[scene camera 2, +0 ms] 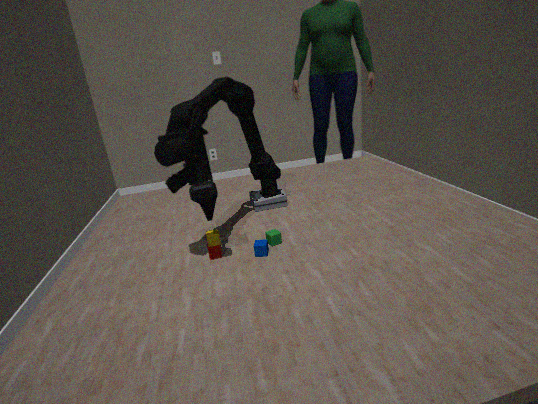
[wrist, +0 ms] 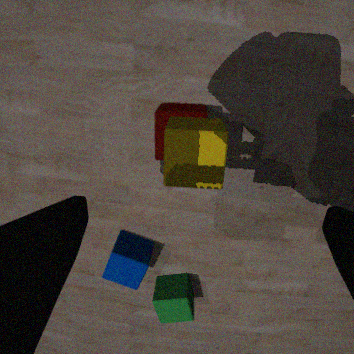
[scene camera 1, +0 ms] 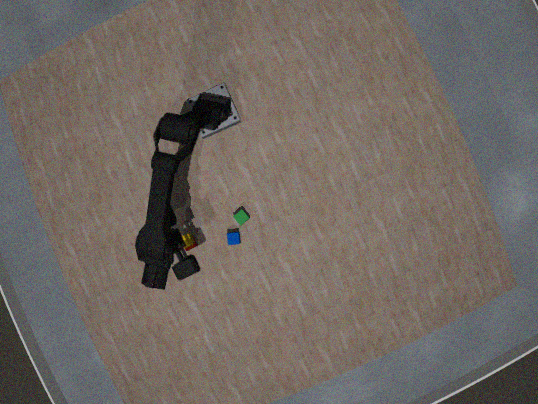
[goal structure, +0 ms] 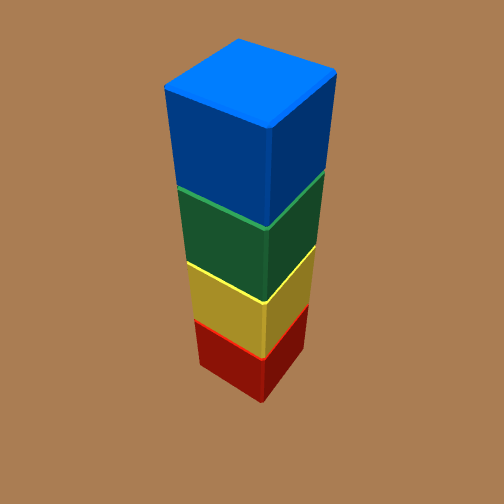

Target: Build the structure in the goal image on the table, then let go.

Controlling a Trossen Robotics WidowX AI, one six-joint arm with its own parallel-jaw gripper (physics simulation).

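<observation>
A yellow cube (scene camera 1: 187, 240) (scene camera 2: 213, 238) (wrist: 195, 150) rests on top of a red cube (scene camera 1: 191, 247) (scene camera 2: 215, 252) (wrist: 179, 110), a little offset from it. The red cube stands on the table. My gripper (scene camera 2: 210, 218) (wrist: 208, 213) is open and empty, above the yellow cube and apart from it, with its fingers wide apart in the wrist view. A blue cube (scene camera 1: 233, 237) (scene camera 2: 261, 248) (wrist: 128, 260) and a green cube (scene camera 1: 241, 216) (scene camera 2: 273, 237) (wrist: 174, 299) lie separately on the table, close to each other and to one side of the stack.
The arm's base plate (scene camera 1: 234, 120) (scene camera 2: 270, 202) is fixed on the wood-patterned table (scene camera 1: 350, 225) (scene camera 2: 350, 300). The arm's shadow falls around the stack. A standing person (scene camera 2: 332, 45) in a green top shows in scene camera 2, beyond the base, near the walls.
</observation>
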